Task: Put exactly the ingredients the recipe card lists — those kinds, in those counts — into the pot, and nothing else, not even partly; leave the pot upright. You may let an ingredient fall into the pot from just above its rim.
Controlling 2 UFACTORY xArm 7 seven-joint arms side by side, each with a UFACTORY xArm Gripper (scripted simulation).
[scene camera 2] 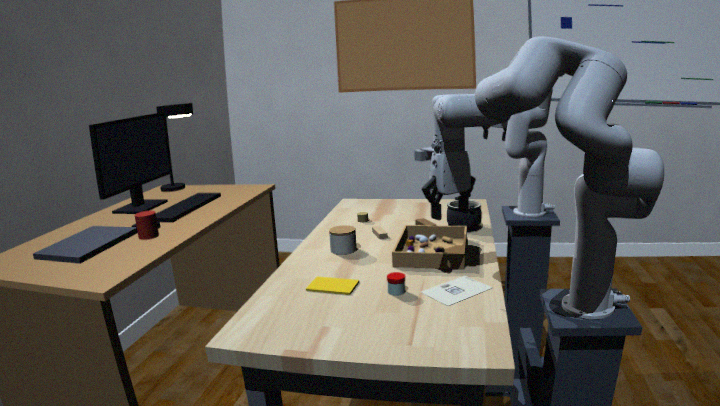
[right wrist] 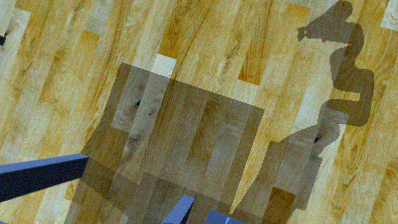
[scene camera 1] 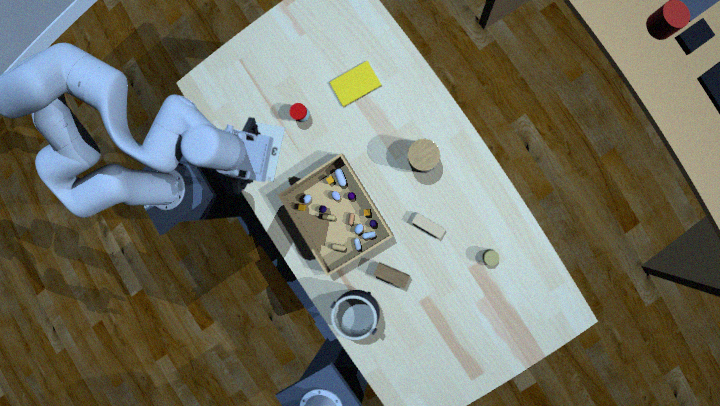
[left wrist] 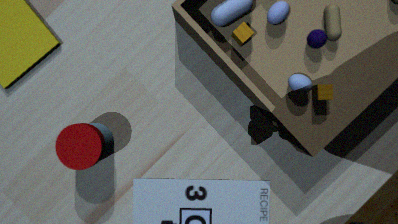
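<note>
Scene camera 1 shows me a yellow pad (scene camera 1: 359, 81), a wood-lidded canister (scene camera 1: 423, 155) and a wooden crate (scene camera 1: 319, 234). Visible in scene camera 2: my left gripper (scene camera 2: 450, 215), the canister (scene camera 2: 342, 238), the crate (scene camera 2: 400, 257) and a recipe card (scene camera 2: 459, 289). The left wrist view has a red-lidded jar (left wrist: 79, 146) and the crate (left wrist: 354, 63). The pad is out of frame in the right wrist view; the canister, too, is out of frame in the right wrist view.
</note>
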